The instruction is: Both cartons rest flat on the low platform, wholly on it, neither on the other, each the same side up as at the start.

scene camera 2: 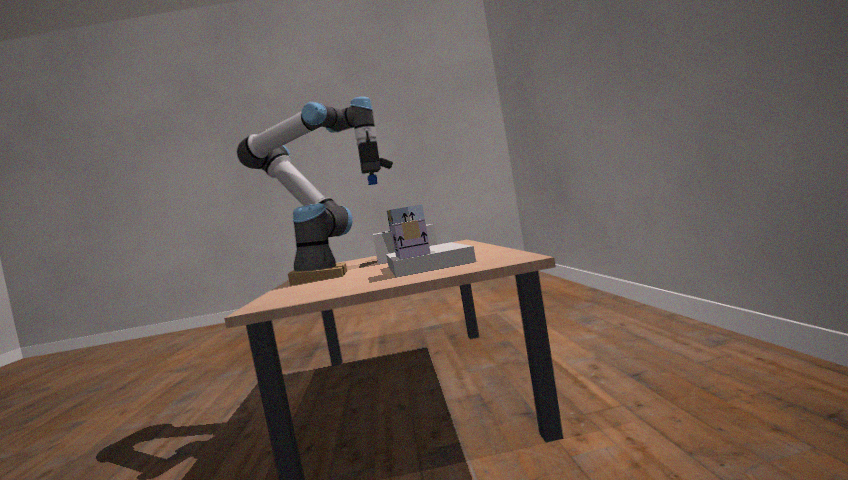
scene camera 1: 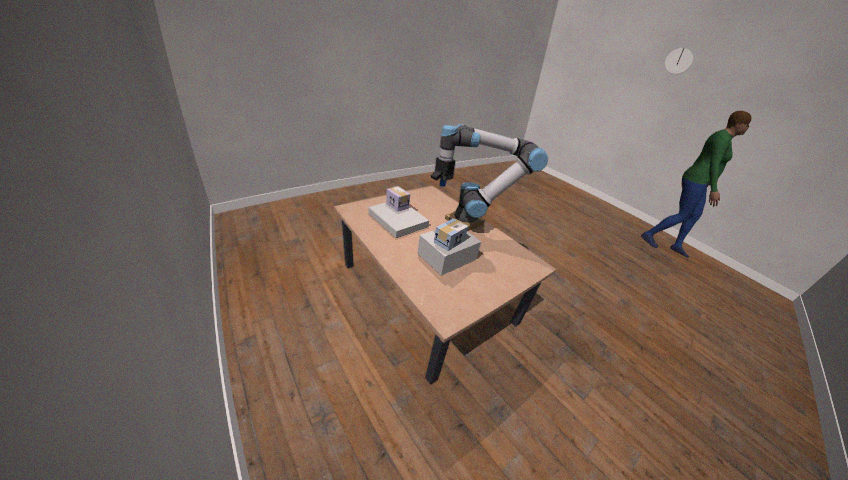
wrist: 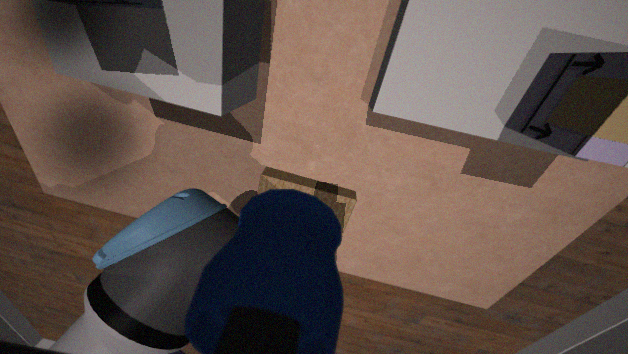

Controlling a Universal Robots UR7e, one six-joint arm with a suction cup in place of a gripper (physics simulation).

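Where they show: end effector, tool point: [scene camera 2: 373, 184] [scene camera 1: 442, 185] [wrist: 289, 233]; arm's base, origin of the base link: [scene camera 2: 315, 267] [scene camera 1: 466, 216].
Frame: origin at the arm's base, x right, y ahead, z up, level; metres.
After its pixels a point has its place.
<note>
A lilac carton [scene camera 1: 397, 199] {x 0.281, y 0.353, z 0.089 m} [scene camera 2: 410, 240] {x 0.399, y 0.295, z 0.056 m} [wrist: 605, 151] {x 0.288, y 0.273, z 0.110 m} stands upright on the low platform [scene camera 1: 380, 220] {x 0.271, y 0.484, z -0.013 m} [scene camera 2: 452, 258] {x 0.416, y 0.405, z -0.017 m} [wrist: 440, 65] {x 0.152, y 0.324, z 0.008 m}, close to its edge. A pale blue carton [scene camera 1: 450, 234] {x -0.244, y 0.461, z 0.169 m} [scene camera 2: 407, 212] {x -0.155, y 0.403, z 0.145 m} rests on a taller grey block [scene camera 1: 431, 255] {x -0.183, y 0.499, z 0.023 m} [scene camera 2: 383, 246] {x -0.097, y 0.272, z 0.027 m} [wrist: 197, 45] {x -0.120, y 0.309, z 0.080 m}. In scene camera 2 it is partly hidden behind the lilac carton. Arrows on both cartons point up. My gripper [scene camera 1: 442, 182] [scene camera 2: 372, 179] [wrist: 290, 220], a blue suction cup, hangs high above the table on the arm's base side, apart from both cartons. It is open and holds nothing.
Both supports stand on a wooden table [scene camera 1: 449, 306] {x -0.434, y 0.622, z -0.041 m} [scene camera 2: 333, 292] {x 0.457, y 0.055, z -0.040 m} [wrist: 425, 225] {x 0.262, y 0.035, z -0.040 m}. The arm's base sits on a wooden mount [scene camera 2: 318, 274] {x 0.091, y 0.011, z -0.018 m} at the table's side. A person [scene camera 1: 708, 163] in a green top is on the floor beyond the arm.
</note>
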